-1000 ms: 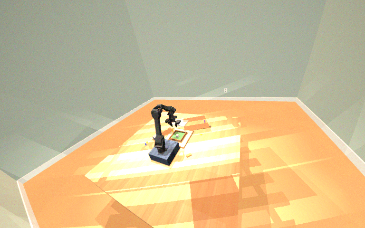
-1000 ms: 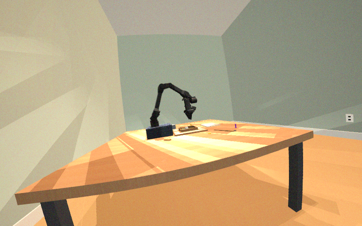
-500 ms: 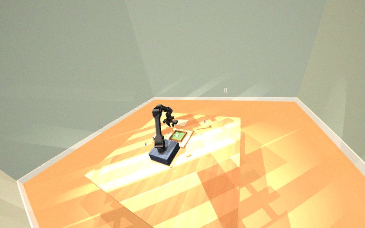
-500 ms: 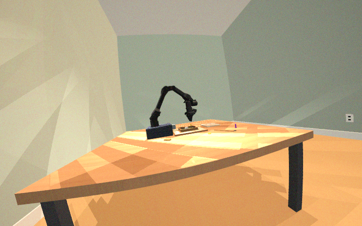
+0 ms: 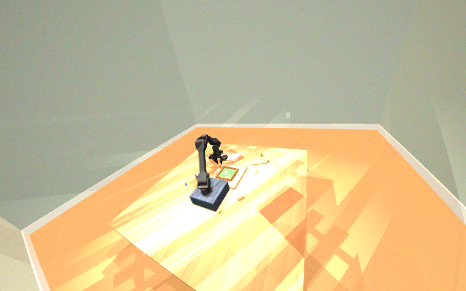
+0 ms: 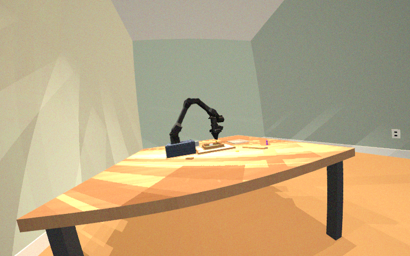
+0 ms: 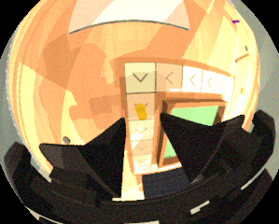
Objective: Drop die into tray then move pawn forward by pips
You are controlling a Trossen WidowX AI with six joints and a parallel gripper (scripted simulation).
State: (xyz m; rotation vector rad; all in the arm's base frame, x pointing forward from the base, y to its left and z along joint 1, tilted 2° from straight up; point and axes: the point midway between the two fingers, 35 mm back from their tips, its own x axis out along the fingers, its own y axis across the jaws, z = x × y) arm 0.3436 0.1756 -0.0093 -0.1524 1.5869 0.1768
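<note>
Now: gripper tip 30 mm above the yellow pawn. Round my gripper tip: white die: 120 mm to the right, 60 mm behind, 30 mm below; green dice tray: 120 mm to the right, 50 mm below, 50 mm behind; white sheet: 210 mm ahead, 50 mm below, 40 mm to the left.
</note>
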